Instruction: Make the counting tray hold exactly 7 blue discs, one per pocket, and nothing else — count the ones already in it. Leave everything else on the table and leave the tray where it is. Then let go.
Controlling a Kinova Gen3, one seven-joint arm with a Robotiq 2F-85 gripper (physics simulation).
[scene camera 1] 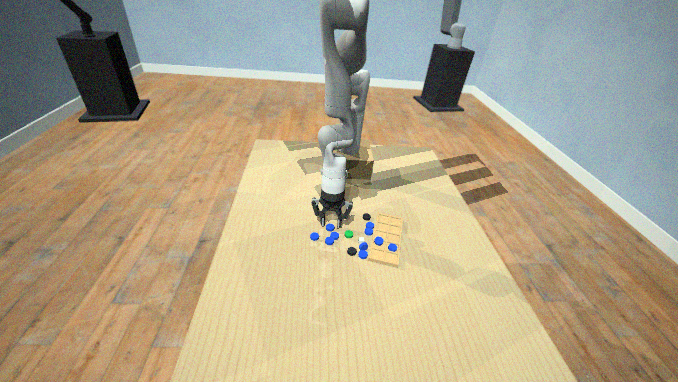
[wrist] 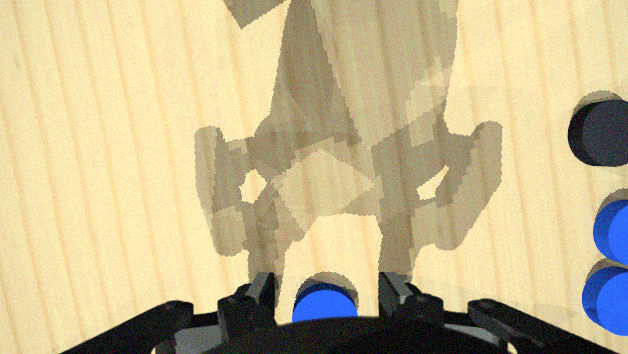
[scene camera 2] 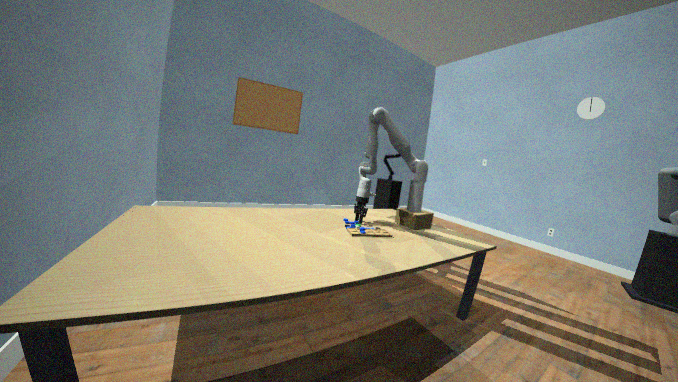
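Observation:
The wooden counting tray (scene camera 1: 389, 258) (scene camera 2: 375, 235) has two blue discs, one (scene camera 1: 379, 241) and another (scene camera 1: 392, 247), in separate pockets. My gripper (scene camera 1: 331, 224) (scene camera 2: 359, 221) (wrist: 326, 294) is partly open and empty, low over the left group of discs. A blue disc (scene camera 1: 330, 227) (wrist: 325, 306) lies on the table between the fingertip lines in the wrist view, its near part hidden by the gripper body. Other loose blue discs (scene camera 1: 314, 236) (scene camera 1: 334, 235) (scene camera 1: 329, 241) lie close by. More blue discs (scene camera 1: 370, 225) (wrist: 617, 232), (scene camera 1: 369, 231) (wrist: 612, 302), (scene camera 1: 363, 246) (scene camera 1: 363, 254) lie along the tray's left side.
A green disc (scene camera 1: 349, 234) lies between the left group and the tray. A small white cube (scene camera 1: 361, 240) is near the tray's left side. One black disc (scene camera 1: 366, 216) (wrist: 607, 132) lies by the tray's far left corner, another (scene camera 1: 352, 251) nearer the front.

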